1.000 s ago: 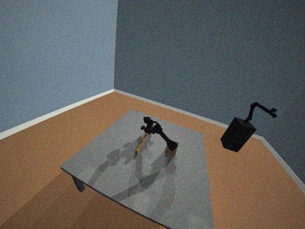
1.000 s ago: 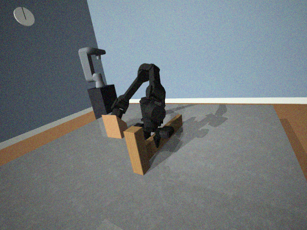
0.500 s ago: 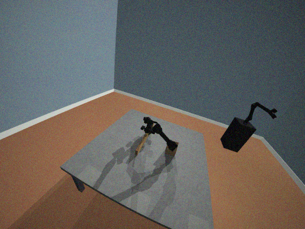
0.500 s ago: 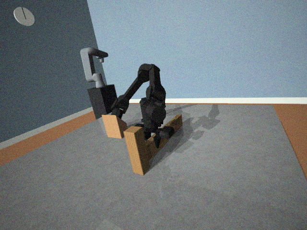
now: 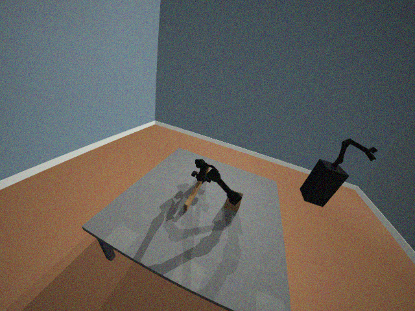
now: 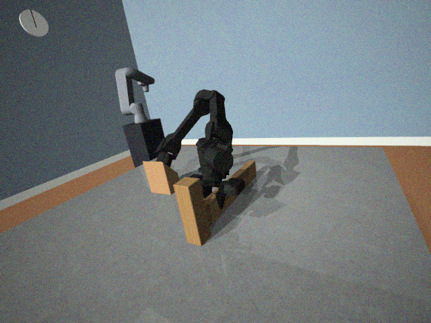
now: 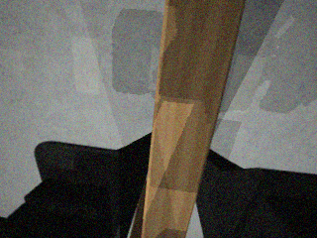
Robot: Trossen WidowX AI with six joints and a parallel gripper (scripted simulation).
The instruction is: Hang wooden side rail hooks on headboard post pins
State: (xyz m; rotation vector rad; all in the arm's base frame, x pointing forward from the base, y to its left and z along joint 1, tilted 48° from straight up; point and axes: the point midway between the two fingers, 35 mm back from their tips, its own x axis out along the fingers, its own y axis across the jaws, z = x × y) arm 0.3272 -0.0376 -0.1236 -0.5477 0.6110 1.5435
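The headboard post is 11 cm to the right of my gripper tip and 5 cm above it.
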